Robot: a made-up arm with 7 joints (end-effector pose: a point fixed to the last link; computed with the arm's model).
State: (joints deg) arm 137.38 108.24 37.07 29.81 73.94 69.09 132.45
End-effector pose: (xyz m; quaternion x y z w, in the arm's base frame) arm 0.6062 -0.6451 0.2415 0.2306 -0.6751 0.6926 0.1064
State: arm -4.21 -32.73 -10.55 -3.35 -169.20 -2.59 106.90
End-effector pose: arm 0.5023 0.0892 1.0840 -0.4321 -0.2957 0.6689 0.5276
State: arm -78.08 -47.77 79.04 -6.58 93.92 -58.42 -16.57
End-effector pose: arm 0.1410 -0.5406 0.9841 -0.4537 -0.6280 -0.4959 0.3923
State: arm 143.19 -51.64 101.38 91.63 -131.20 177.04 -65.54
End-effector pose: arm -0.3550 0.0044 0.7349 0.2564 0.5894 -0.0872 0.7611
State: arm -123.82 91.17 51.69 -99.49 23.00 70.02 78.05
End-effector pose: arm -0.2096 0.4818 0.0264 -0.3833 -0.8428 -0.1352 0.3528
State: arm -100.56 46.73 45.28 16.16 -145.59 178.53 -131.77
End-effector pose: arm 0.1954 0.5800 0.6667 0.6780 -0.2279 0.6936 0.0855
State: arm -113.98 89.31 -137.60 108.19 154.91 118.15 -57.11
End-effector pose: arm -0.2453 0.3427 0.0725 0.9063 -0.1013 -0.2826 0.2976
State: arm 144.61 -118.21 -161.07 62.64 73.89 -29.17 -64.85
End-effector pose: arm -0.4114 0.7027 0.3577 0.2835 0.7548 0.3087 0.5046
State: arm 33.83 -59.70 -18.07 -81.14 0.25 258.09 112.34
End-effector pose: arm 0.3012 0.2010 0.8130 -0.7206 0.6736 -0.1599 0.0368
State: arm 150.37 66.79 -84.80 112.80 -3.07 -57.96 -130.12
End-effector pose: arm 0.3925 0.3235 0.2950 0.4368 -0.6283 0.2171 0.6060
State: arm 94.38 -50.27 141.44 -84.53 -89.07 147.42 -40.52
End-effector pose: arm 0.3327 0.3793 0.3451 -0.6689 0.0125 -0.7421 0.0422
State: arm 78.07 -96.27 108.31 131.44 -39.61 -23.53 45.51
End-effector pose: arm -0.3422 0.2240 0.2952 0.0002 0.9386 -0.2426 0.2451
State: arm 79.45 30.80 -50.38 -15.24 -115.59 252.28 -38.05
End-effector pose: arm -0.2232 -0.4742 0.7963 -0.7974 0.3581 0.0492 0.4831
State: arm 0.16 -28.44 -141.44 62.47 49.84 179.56 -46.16
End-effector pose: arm 0.0451 -0.2244 0.8194 -0.4211 0.1023 0.1525 0.8882
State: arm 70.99 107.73 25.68 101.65 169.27 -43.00 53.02
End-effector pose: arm -0.5068 -0.4087 0.4630 -0.0731 -0.9356 0.3440 0.0321
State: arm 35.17 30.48 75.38 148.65 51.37 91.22 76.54
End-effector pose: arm -0.0200 0.1896 0.4031 -0.9066 0.0700 -0.0582 0.4121
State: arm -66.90 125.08 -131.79 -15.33 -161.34 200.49 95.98
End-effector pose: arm -0.3330 0.6125 0.0046 0.0159 -0.7983 0.3976 0.4520
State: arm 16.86 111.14 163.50 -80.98 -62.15 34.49 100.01
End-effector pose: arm -0.4307 -0.4121 0.5403 -0.3400 -0.3865 0.2801 0.8103
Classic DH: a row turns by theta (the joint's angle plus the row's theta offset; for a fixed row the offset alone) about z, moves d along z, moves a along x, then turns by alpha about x. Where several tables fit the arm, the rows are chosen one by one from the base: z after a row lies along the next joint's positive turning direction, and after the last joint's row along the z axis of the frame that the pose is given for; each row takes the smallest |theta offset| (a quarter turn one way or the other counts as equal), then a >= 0, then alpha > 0; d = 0 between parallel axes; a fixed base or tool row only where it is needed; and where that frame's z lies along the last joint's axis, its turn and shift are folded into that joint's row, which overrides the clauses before.
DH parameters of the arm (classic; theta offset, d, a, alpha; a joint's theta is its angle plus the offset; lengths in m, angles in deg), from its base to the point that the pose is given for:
joint 1: 0 0.232 0 90
joint 2: 0 0.058 0 -90
joint 3: 0 0.452 0.023 -90
joint 4: 0 0.067 -0.025 90
joint 5: 0 0.408 0 90
joint 6: 90 0.112 0.13 90
joint 7: 0 0.018 0 0

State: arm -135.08 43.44 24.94 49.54 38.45 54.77 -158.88
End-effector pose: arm 0.2145 0.1711 1.0729 0.2975 0.3328 -0.4530 0.7717
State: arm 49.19 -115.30 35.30 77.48 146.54 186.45 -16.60
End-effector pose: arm 0.0505 0.4346 -0.1101 0.6217 -0.3230 0.1318 0.7013
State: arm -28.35 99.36 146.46 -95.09 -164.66 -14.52 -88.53
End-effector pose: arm -0.5305 -0.2437 0.5018 0.6273 0.3157 0.6060 0.3737
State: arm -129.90 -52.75 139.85 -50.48 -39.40 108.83 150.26
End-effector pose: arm -0.6578 -0.2231 0.3522 0.6103 -0.4705 -0.4900 0.4076
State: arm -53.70 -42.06 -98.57 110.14 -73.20 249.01 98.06
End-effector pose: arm -0.2297 -0.4021 0.6364 -0.6699 0.2266 -0.6786 0.1983
